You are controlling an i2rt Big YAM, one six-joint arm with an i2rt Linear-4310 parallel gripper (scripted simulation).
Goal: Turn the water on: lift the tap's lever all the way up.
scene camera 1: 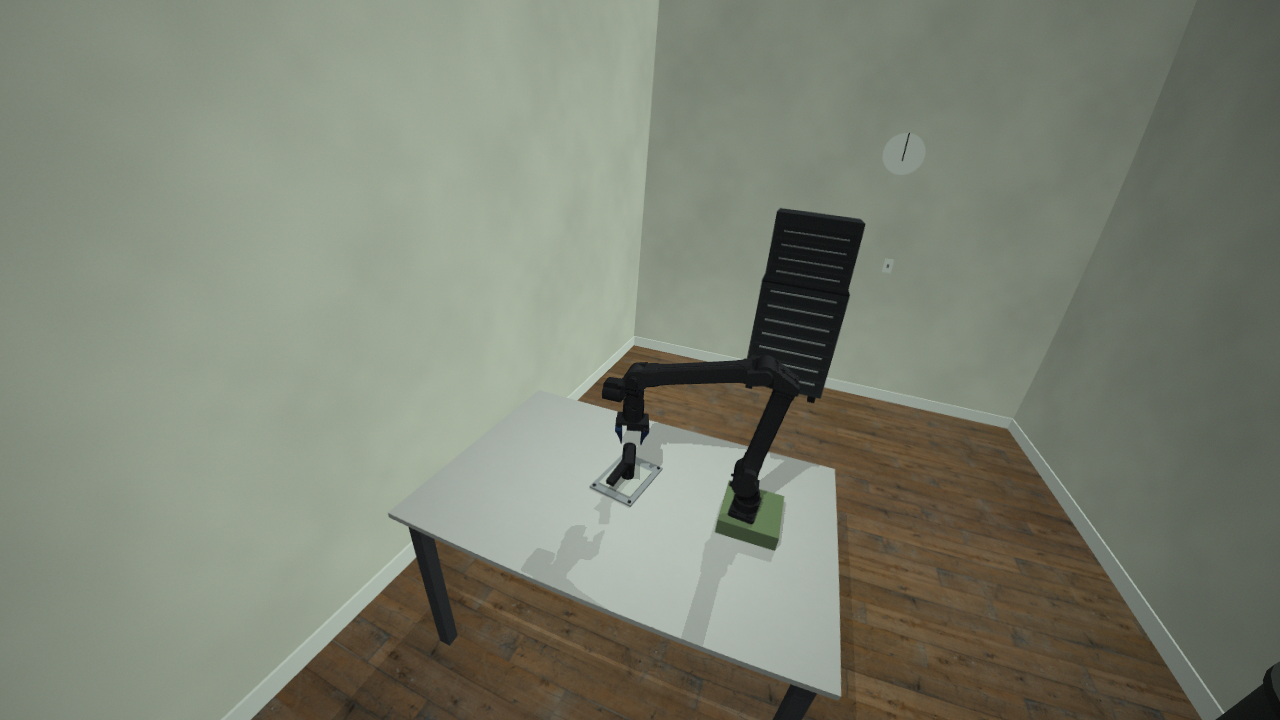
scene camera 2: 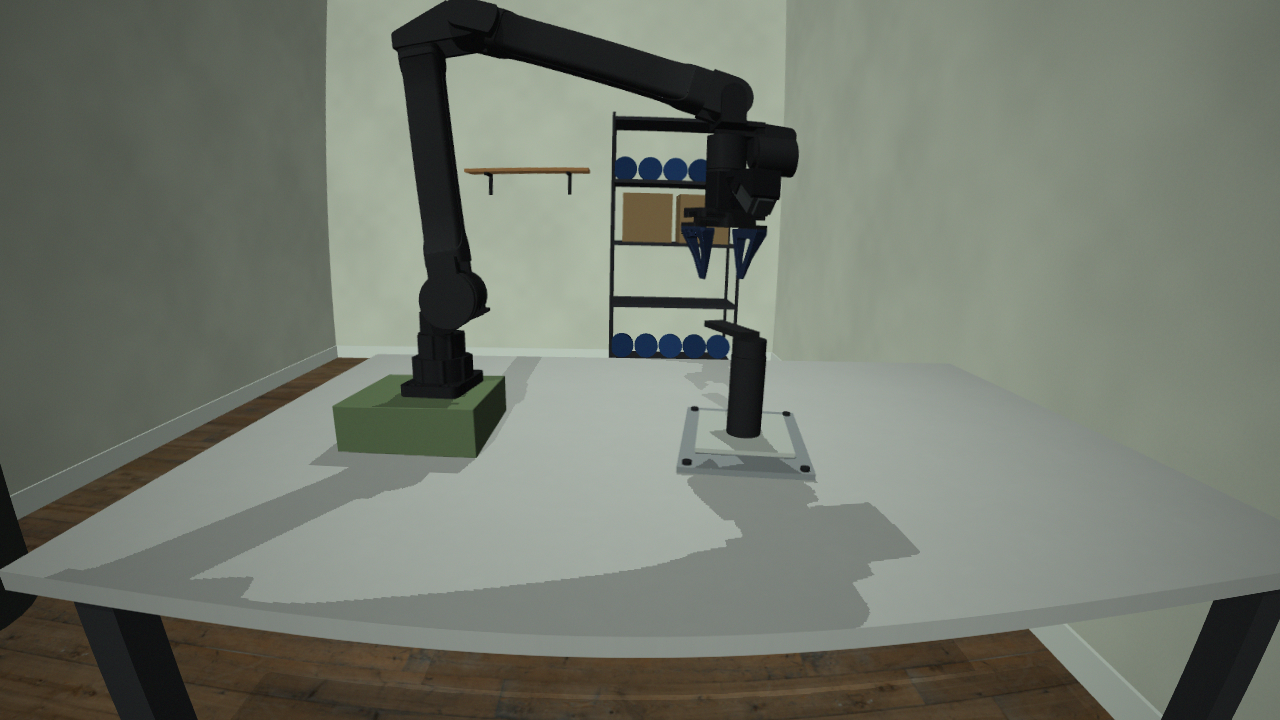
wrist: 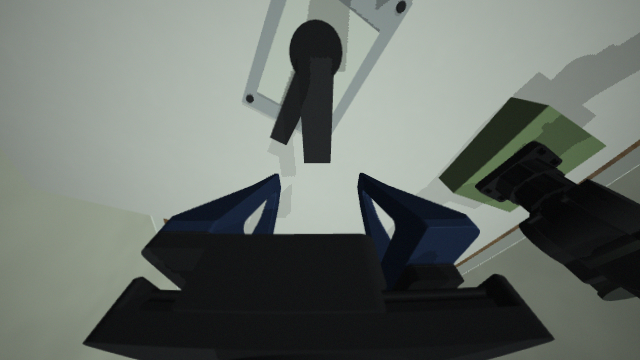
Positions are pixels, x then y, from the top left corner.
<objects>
my gripper: scene camera 1 631, 443; scene camera 2; wrist
same spot on tap: (wrist: 357, 37) = (scene camera 2: 714, 443)
same spot on my gripper: (wrist: 225, 272) = (scene camera 2: 750, 220)
</objects>
